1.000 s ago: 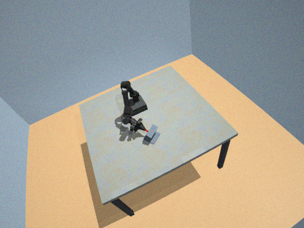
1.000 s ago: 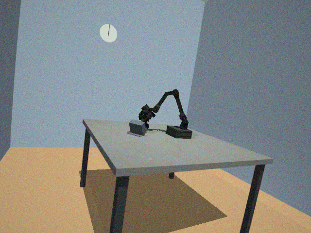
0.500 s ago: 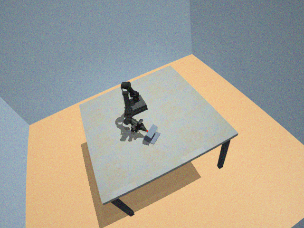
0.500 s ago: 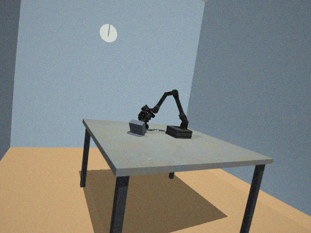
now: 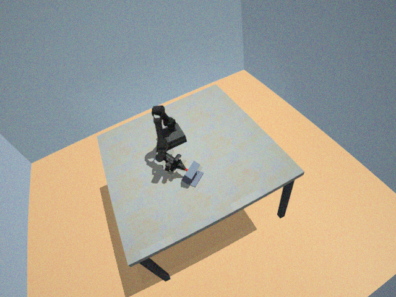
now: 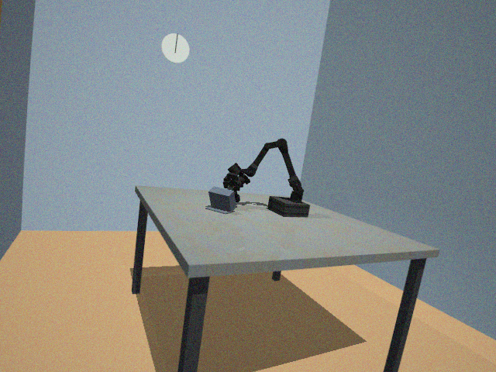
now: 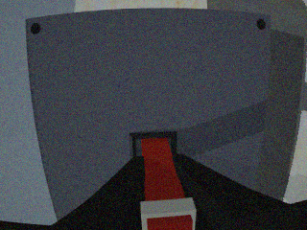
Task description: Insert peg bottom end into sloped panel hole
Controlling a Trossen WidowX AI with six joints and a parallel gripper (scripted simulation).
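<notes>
My gripper tip is now 30 mm short of the grey sloped panel, 30 mm to the right of it and 20 mm above it. From my gripper tip the other things lie so: thin flat foot plate 50 mm ahead, 40 mm to the left, 80 mm below; red square peg 10 mm behind, 10 mm to the right, 10 mm above.
</notes>
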